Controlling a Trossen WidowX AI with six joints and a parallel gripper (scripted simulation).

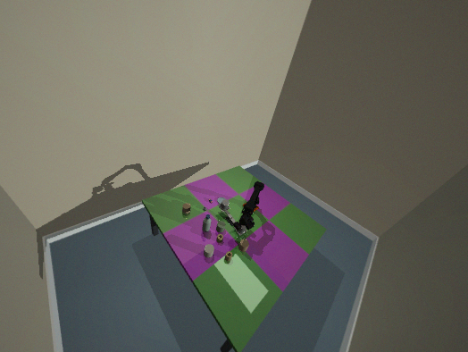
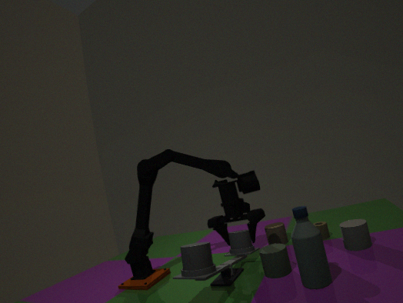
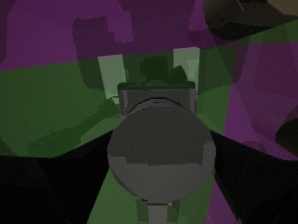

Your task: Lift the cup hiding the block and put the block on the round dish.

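My gripper tip is now 1 cm past the small balance, 14 cm to the left of it and 1 cm above it. From my gripper tip the other things lie so: grey cup: 2 cm behind, 27 cm to the right, 6 cm above; then grey-green cylinder: 11 cm ahead, 14 cm to the right, 1 cm below; then light-blue block: 1 cm below.
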